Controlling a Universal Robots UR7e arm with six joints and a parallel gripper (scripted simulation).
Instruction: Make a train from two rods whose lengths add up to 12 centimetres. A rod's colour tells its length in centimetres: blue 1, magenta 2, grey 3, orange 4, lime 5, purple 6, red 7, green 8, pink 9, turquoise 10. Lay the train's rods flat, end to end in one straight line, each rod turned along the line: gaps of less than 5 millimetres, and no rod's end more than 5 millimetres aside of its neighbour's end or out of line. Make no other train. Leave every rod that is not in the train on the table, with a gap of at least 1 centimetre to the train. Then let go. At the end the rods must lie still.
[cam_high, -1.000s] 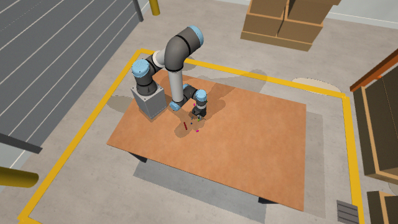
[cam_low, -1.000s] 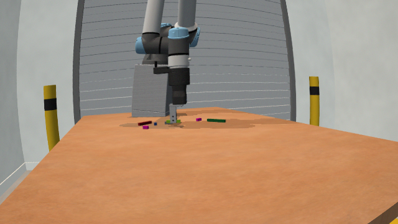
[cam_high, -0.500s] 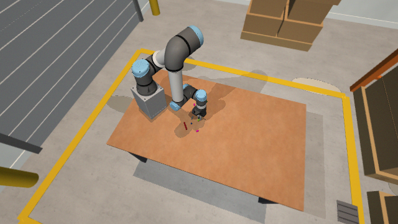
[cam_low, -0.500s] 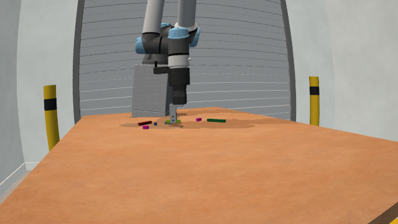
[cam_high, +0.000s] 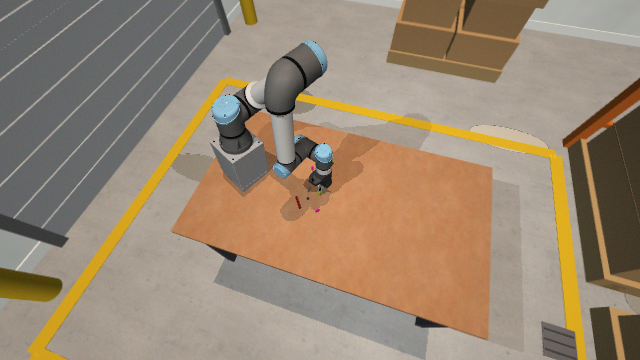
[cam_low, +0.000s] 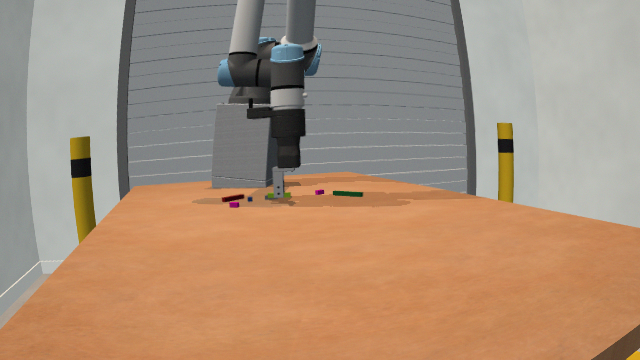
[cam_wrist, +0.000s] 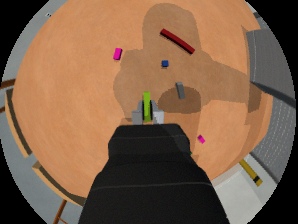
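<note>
Right now the red rod is 110 mm behind my hand, 80 mm to the right of it and 30 mm below it. The rest, counted from my hand: blue rod (60 mm behind, 50 mm to the right, 30 mm below); then grey rod (70 mm behind, 30 mm below); then lime rod (10 mm below).
</note>
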